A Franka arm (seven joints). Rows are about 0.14 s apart.
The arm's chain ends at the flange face. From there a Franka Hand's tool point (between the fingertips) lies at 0.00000 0.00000 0.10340 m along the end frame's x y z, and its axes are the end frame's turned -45 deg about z.
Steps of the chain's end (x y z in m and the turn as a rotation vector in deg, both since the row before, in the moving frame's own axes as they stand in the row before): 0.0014, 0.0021, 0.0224, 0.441, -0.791, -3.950; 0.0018, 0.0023, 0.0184, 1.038, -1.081, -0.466; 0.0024, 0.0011, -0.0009, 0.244, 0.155, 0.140; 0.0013, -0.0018, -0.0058, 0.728, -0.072, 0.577
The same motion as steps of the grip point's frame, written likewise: -0.0010, 0.0009, 0.0224, 0.871, -0.247, -3.950; -0.0004, 0.0002, 0.0184, 1.498, -0.030, -0.466; 0.0014, 0.0024, -0.0009, 0.063, 0.282, 0.140; 0.0030, -0.0014, -0.0058, 0.566, 0.464, 0.577
